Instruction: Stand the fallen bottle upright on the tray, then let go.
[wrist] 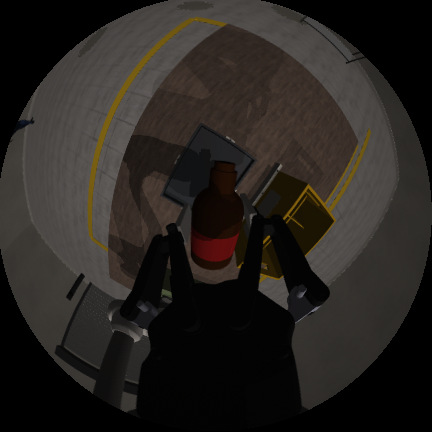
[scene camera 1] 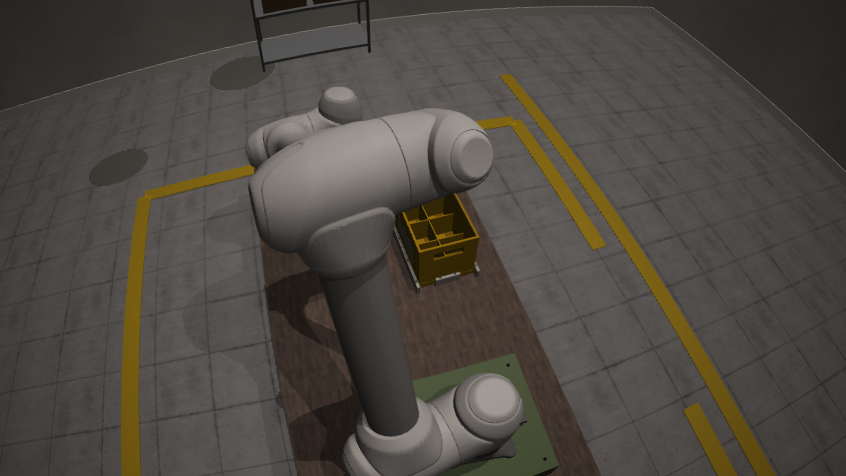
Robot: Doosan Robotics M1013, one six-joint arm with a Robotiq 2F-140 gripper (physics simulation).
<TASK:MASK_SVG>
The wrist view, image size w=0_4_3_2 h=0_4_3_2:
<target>gripper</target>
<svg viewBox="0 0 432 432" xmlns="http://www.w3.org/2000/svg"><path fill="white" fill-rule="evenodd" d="M245 193L239 194L244 208L243 215L249 228L249 236L243 263L240 265L236 279L229 279L216 284L194 283L184 244L187 244L191 228L191 209L189 203L184 203L176 222L165 226L168 234L162 236L159 233L152 237L132 290L119 308L119 313L122 317L147 330L150 342L150 351L141 363L136 396L136 412L142 419L182 429L227 431L274 423L297 415L301 409L299 382L291 347L294 323L305 315L312 314L328 298L329 289L311 270L302 250L282 216L272 214L270 218L264 218L263 215L259 214L256 207L250 203ZM169 257L171 270L169 282L172 301L158 313L157 308ZM263 235L270 236L289 293L286 299L288 304L287 310L258 290Z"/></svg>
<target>brown bottle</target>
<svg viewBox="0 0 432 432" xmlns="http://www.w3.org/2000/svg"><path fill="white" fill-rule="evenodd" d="M223 160L214 160L214 167L210 167L208 186L196 195L191 208L190 256L195 264L209 270L223 268L230 262L244 213L242 200L234 191L237 171L234 170L235 163Z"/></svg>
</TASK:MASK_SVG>
